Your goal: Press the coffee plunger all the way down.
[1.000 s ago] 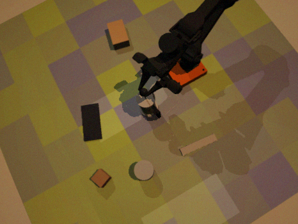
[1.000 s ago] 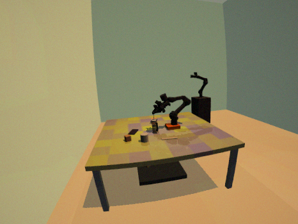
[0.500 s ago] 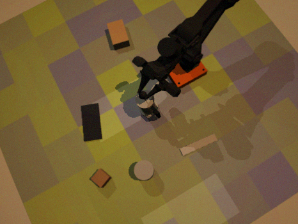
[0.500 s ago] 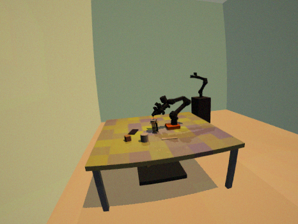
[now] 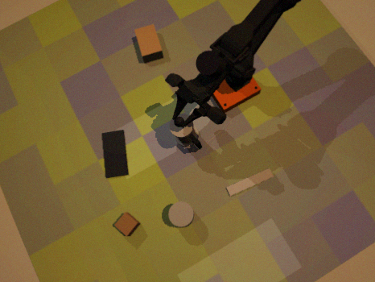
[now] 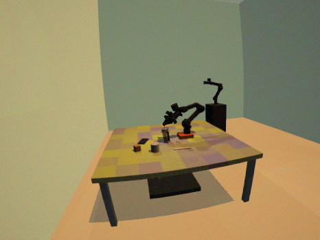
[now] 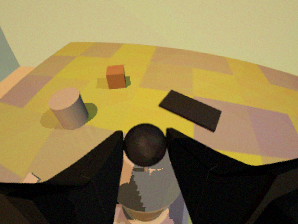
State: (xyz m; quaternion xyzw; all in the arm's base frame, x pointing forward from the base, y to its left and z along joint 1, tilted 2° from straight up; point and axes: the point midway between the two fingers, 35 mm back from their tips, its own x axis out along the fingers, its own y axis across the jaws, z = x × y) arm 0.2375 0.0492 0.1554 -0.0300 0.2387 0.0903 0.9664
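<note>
The coffee press is 20 mm behind my gripper tip, 10 mm to the left of it and 90 mm below it. From my gripper tip the other things lie so: pale flat bar 90 mm behind, 240 mm to the left, 180 mm below; then black flat slab 200 mm ahead, 90 mm to the right, 170 mm below.
</note>
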